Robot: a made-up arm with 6 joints.
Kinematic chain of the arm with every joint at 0, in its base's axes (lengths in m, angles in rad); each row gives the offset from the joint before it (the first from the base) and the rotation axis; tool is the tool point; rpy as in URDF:
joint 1: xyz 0 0 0.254 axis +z
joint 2: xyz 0 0 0 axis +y
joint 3: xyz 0.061 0 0.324 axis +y
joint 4: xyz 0.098 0 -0.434 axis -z
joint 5: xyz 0 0 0 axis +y
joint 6: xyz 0.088 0 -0.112 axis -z
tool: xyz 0 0 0 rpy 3.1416 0 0
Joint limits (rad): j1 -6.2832..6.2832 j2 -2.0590..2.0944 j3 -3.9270..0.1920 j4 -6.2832..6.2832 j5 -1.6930..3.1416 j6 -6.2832..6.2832
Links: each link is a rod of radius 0.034 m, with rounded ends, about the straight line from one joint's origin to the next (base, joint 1, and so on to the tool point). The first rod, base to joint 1, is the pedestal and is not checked.
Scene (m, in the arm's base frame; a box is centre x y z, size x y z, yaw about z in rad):
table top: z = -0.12
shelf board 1: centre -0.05 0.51 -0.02 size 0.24 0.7 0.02 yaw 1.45
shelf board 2: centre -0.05 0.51 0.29 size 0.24 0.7 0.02 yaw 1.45
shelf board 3: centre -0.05 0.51 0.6 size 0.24 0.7 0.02 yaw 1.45
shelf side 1: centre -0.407 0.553 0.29 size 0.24 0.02 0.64 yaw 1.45
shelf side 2: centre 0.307 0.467 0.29 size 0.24 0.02 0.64 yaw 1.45
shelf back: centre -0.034 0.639 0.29 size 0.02 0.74 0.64 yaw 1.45
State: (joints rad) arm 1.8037 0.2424 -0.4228 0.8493 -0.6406 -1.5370
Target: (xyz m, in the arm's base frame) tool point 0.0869 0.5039 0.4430
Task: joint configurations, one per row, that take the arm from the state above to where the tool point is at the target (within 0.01 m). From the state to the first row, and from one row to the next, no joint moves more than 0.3 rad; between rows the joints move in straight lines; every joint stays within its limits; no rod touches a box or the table.
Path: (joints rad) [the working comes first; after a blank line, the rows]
Joints at the target: 1.6033 -0.1189 -0.7709 0.8287 -0.7213 -1.5370
Straight joint move there: touches shelf board 2.

1: 1.9359 0.1386 -0.1909 0.8574 -0.7576 -1.5370
2: 2.0680 0.0348 0.0410 0.8654 -0.8745 -1.5370
3: 1.9721 -0.2311 -0.0252 0.8875 -1.0281 -1.5370
4: 1.8761 -0.4970 -0.0914 0.9097 -1.1816 -1.5370
5: 1.7802 -0.7629 -0.1576 0.9318 -1.3352 -1.5370
6: 1.7212 -0.5482 -0.3620 0.8974 -1.1306 -1.5370
7: 1.6622 -0.3335 -0.5664 0.8631 -0.9259 -1.5370
8: 1.6033 -0.1189 -0.7709 0.8287 -0.7213 -1.5370

